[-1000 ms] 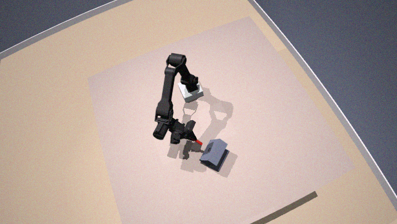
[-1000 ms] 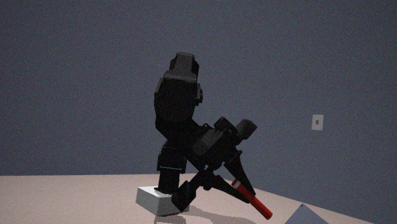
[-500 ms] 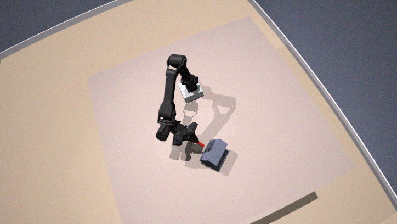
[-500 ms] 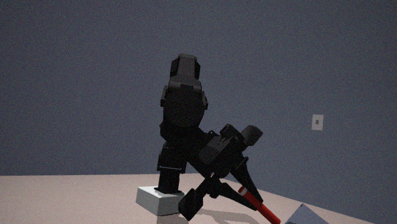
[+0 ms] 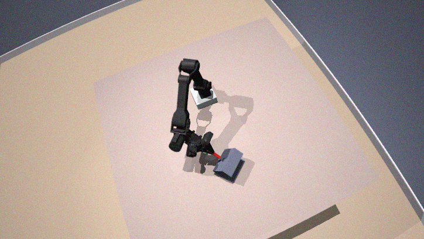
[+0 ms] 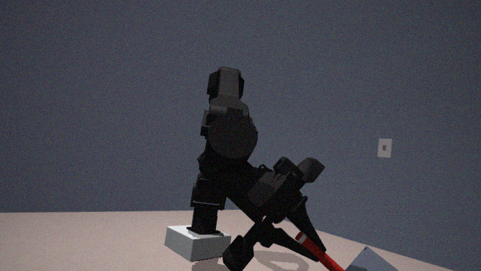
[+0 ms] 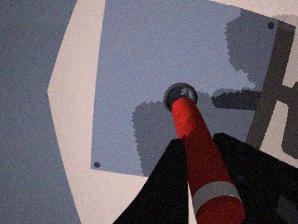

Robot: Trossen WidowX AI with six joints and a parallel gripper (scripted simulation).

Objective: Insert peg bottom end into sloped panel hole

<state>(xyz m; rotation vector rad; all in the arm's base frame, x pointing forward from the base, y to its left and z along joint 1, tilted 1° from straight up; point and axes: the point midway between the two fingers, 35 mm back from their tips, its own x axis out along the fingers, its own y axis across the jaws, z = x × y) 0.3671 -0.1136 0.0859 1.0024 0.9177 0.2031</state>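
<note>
The sloped panel is 60 mm ahead of my gripper tip, 50 mm to the left of it and 50 mm below it. Round my gripper tip: red round peg: 10 mm behind, 10 mm to the right, 10 mm above.
</note>
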